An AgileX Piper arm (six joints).
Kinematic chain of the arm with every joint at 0, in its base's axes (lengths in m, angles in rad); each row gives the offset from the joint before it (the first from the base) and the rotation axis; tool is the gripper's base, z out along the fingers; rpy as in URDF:
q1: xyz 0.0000 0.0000 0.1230 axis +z
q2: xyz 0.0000 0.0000 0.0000 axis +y
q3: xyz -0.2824 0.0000 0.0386 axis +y
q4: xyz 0.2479 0.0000 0.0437 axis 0.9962 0 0.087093
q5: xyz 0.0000 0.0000 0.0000 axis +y
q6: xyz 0.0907 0.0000 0.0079 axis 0.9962 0 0.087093
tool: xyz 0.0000 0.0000 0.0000 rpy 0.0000 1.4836 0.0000
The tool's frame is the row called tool.
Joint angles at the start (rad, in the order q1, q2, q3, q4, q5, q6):
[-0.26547 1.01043 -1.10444 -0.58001 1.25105 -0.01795]
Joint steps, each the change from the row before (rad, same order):
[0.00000 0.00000 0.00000 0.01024 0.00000 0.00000]
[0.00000 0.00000 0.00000 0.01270 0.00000 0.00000]
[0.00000 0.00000 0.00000 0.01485 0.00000 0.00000]
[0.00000 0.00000 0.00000 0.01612 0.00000 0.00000]
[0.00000 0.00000 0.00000 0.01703 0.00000 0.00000]
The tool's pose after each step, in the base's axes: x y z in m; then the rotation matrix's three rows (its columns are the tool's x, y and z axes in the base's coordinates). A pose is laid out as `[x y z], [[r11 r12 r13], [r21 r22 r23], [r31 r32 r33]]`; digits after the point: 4 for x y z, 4 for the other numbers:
[0.1485 -0.0887 0.3831], [[-0.9050 0.2985 0.3030], [0.0547 0.7881 -0.6131], [-0.4218 -0.5383 -0.7296]]
[0.1488 -0.0878 0.3825], [[-0.9038 0.2985 0.3068], [0.0577 0.7952 -0.6035], [-0.4241 -0.5277 -0.7359]]
[0.1492 -0.0868 0.3818], [[-0.9023 0.2983 0.3112], [0.0613 0.8034 -0.5923], [-0.4267 -0.5153 -0.7432]]
[0.1497 -0.0857 0.3811], [[-0.9007 0.2981 0.3160], [0.0653 0.8120 -0.5799], [-0.4295 -0.5017 -0.7509]]
[0.1501 -0.0845 0.3804], [[-0.8990 0.2978 0.3211], [0.0695 0.8209 -0.5668], [-0.4324 -0.4872 -0.7587]]

